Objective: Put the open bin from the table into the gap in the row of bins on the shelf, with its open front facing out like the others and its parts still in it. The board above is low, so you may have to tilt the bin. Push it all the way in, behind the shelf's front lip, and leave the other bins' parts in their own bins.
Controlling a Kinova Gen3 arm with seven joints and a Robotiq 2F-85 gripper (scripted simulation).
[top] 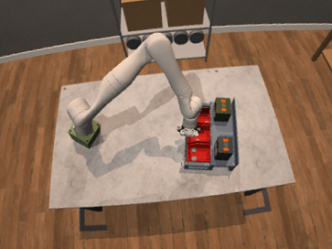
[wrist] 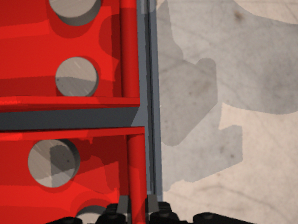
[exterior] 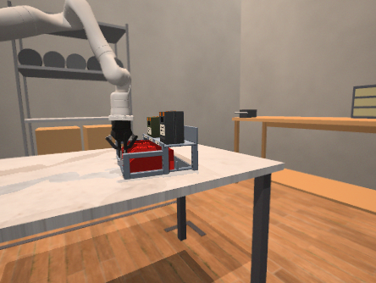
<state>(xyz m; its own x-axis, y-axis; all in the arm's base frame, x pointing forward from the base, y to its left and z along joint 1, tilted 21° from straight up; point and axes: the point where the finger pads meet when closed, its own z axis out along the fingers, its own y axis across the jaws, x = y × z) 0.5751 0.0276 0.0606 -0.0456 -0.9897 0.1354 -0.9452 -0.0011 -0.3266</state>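
Now: the grey round part 50 mm ahead of my hand, 30 mm to the right of it and 30 mm below it. Also, from my hand: black tool case (170 mm ahead, 130 mm to the right, 110 mm above); grey shelf (110 mm ahead, 20 mm above).
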